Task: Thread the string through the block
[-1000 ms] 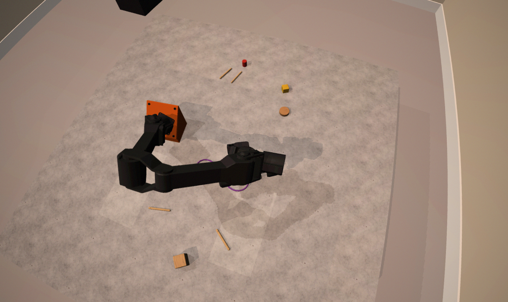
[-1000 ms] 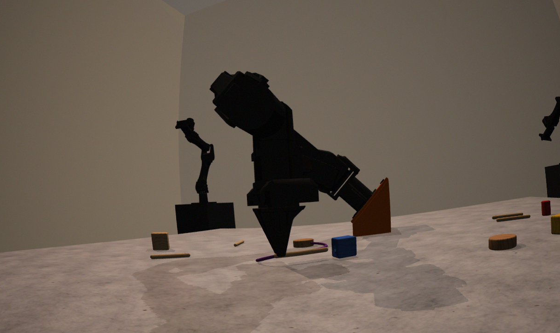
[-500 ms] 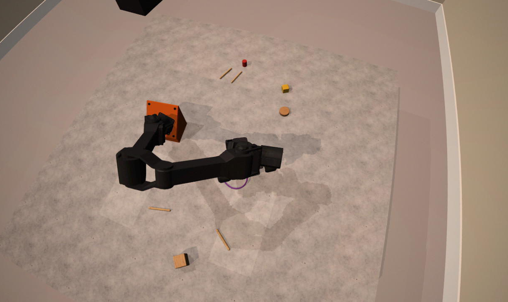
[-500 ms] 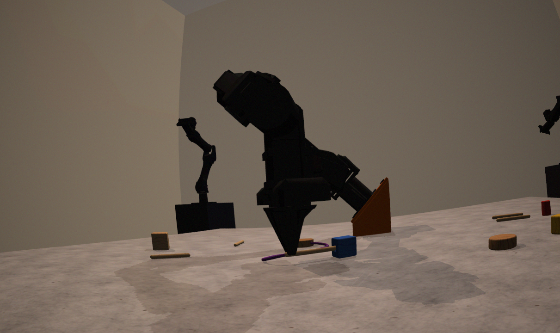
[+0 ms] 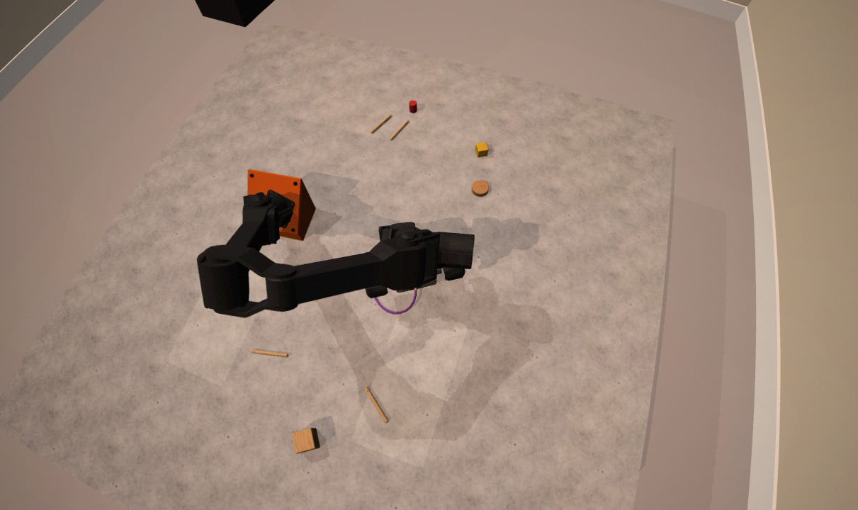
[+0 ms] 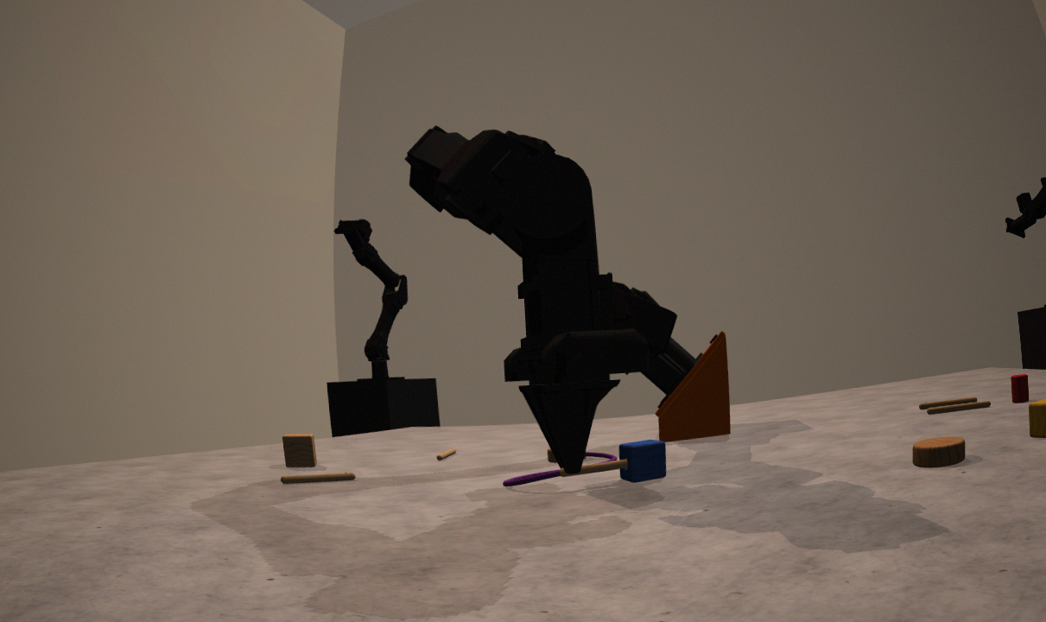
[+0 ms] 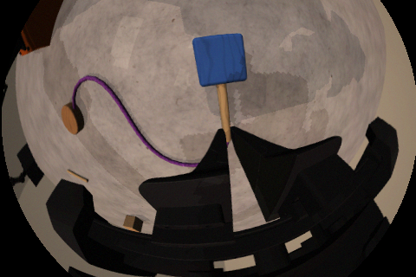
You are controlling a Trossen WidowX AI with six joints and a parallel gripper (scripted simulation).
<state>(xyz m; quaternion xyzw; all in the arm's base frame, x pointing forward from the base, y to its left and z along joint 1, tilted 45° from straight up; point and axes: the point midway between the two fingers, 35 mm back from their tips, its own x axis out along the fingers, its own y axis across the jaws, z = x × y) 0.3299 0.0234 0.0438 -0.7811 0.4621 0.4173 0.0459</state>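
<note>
Right now my gripper tip is 10 mm past the thin wooden stick and 10 mm to the right of it. The rest, counted from my gripper tip: blue block 40 mm behind, 50 mm to the left; then wooden disc 30 mm ahead, 290 mm to the left, 10 mm below; then round wooden button 170 mm behind, 80 mm to the right, 10 mm below.
</note>
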